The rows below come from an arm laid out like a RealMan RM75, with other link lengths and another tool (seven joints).
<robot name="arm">
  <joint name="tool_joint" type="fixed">
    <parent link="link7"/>
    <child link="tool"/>
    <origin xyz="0.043 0.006 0.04" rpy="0 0.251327 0.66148"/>
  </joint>
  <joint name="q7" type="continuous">
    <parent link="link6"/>
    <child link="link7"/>
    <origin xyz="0 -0.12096 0" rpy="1.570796 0 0"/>
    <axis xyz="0 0 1"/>
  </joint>
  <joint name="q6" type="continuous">
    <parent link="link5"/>
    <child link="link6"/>
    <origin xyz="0 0 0" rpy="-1.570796 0 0"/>
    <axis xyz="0 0 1"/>
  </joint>
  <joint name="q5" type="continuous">
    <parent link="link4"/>
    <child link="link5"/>
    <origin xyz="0 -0.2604 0" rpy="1.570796 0 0"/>
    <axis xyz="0 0 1"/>
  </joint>
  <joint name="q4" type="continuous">
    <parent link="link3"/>
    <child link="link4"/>
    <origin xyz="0 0 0" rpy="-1.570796 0 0"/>
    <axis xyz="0 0 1"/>
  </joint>
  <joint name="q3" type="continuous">
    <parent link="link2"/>
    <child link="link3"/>
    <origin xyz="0 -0.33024 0" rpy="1.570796 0 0"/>
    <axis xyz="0 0 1"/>
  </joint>
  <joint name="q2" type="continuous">
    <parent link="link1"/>
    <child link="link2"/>
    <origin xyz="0 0 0" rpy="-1.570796 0 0"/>
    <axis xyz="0 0 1"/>
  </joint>
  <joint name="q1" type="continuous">
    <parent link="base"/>
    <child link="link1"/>
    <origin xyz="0 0 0.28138"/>
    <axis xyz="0 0 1"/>
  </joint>
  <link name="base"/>
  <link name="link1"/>
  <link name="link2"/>
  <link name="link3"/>
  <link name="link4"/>
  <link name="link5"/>
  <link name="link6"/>
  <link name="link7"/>
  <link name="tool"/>
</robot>
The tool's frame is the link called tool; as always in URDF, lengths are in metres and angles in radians. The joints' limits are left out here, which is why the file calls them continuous.
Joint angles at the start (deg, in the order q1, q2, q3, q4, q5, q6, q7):
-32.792, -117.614, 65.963, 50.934, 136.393, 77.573, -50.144
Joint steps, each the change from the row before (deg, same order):
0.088, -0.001, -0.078, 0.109, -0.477, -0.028, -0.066
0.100, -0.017, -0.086, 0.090, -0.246, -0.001, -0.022
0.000, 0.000, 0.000, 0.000, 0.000, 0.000, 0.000
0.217, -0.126, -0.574, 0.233, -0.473, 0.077, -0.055
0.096, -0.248, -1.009, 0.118, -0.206, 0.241, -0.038
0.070, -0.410, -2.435, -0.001, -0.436, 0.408, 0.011
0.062, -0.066, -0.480, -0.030, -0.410, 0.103, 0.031
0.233, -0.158, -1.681, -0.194, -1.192, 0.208, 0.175
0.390, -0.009, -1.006, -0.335, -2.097, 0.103, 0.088
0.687, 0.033, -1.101, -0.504, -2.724, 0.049, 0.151
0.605, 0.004, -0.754, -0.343, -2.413, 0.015, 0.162
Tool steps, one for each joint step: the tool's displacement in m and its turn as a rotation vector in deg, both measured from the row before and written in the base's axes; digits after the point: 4 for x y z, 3 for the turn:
0.0010, 0.0004, 0.0005, 0.261, -0.497, 0.100
0.0003, 0.0000, 0.0004, 0.164, -0.289, 0.090
0.0000, 0.0000, 0.0000, 0.000, 0.000, 0.000
0.0008, 0.0002, 0.0013, 0.533, -0.839, 0.364
0.0009, 0.0003, 0.0012, 0.509, -0.931, 0.544
0.0009, 0.0016, 0.0039, 1.302, -2.009, 1.249
0.0006, 0.0002, 0.0009, 0.302, -0.702, 0.280
0.0003, 0.0007, 0.0035, 1.138, -2.122, 0.980
0.0011, 0.0001, 0.0029, 1.020, -2.565, 0.937
-0.0004, -0.0008, 0.0038, 1.305, -3.162, 1.291
0.0002, -0.0007, 0.0032, 1.135, -2.660, 0.917

